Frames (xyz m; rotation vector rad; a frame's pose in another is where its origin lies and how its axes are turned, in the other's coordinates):
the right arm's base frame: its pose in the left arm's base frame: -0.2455 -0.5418 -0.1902 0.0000 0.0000 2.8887
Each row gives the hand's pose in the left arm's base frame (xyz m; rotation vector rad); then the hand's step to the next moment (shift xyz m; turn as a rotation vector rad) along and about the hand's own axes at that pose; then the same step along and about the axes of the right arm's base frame.
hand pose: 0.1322 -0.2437 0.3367 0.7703 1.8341 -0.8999
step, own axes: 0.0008 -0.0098 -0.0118 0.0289 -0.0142 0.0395
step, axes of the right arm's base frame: 0.0143 -0.0011 0.0054 -0.0051 0.0367 -0.0350
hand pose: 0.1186 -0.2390 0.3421 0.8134 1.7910 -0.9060
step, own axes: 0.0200 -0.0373 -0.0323 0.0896 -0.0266 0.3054
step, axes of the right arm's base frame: 0.0532 0.0020 -0.0008 -0.1444 0.2322 -0.1650
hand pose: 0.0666 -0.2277 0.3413 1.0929 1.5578 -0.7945
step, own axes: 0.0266 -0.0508 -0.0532 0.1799 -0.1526 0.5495
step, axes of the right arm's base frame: 0.0749 -0.0174 -0.0142 -0.1730 0.4753 -0.3190
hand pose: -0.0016 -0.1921 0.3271 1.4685 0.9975 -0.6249
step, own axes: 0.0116 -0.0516 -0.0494 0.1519 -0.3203 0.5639
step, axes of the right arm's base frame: 0.0571 -0.0343 -0.0282 -0.0307 0.5435 -0.3838
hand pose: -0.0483 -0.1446 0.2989 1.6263 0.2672 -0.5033
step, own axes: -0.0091 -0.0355 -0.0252 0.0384 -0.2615 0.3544
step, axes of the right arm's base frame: 0.0270 -0.0243 -0.0256 0.0593 0.3471 -0.2674
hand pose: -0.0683 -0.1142 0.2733 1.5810 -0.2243 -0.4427
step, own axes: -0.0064 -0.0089 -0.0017 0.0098 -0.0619 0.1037
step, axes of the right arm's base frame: 0.0072 -0.0030 -0.0079 0.0167 0.1018 -0.0636
